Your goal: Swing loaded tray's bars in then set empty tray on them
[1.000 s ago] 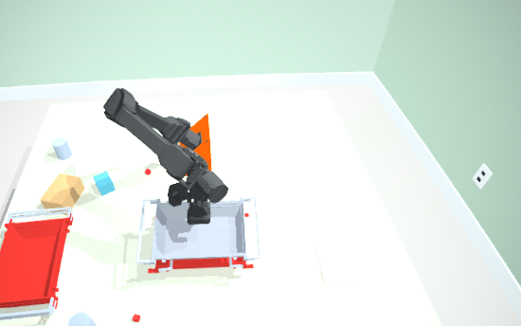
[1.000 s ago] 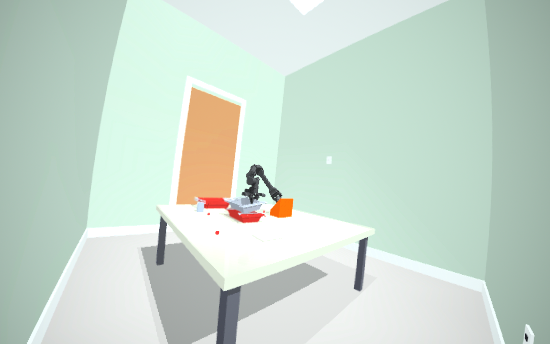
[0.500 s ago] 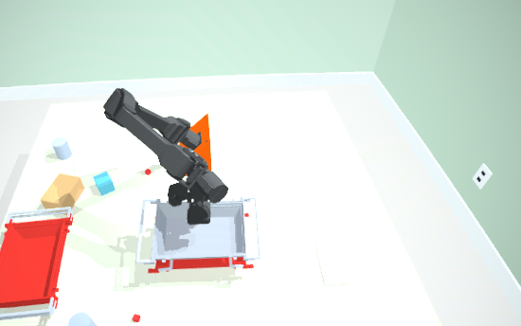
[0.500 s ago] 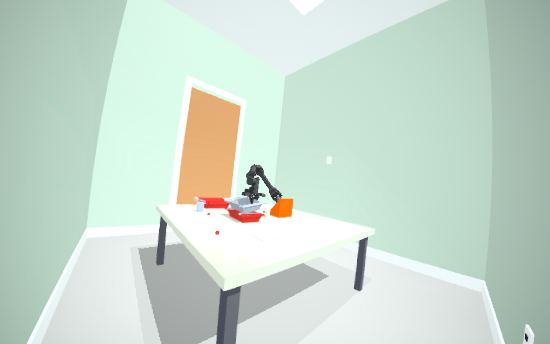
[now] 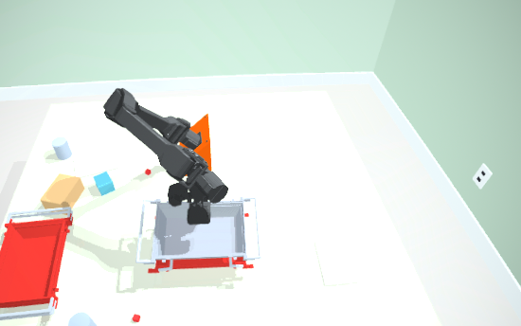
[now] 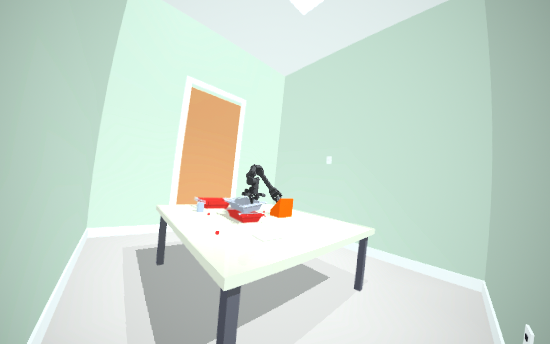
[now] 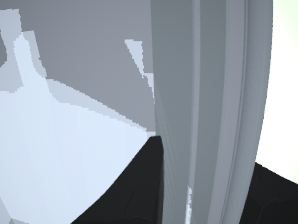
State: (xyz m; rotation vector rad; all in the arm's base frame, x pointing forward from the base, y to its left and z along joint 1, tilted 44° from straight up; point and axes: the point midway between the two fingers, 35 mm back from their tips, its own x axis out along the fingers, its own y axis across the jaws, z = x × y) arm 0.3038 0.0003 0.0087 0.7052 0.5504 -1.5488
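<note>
The grey tray lies 70 mm ahead of my gripper tip, 10 mm to the right of it and 20 mm above it. From my gripper tip the other things lie so: tan block: 200 mm behind, 460 mm to the right, 70 mm below; then cyan cube: 230 mm behind, 320 mm to the right, 80 mm below.
</note>
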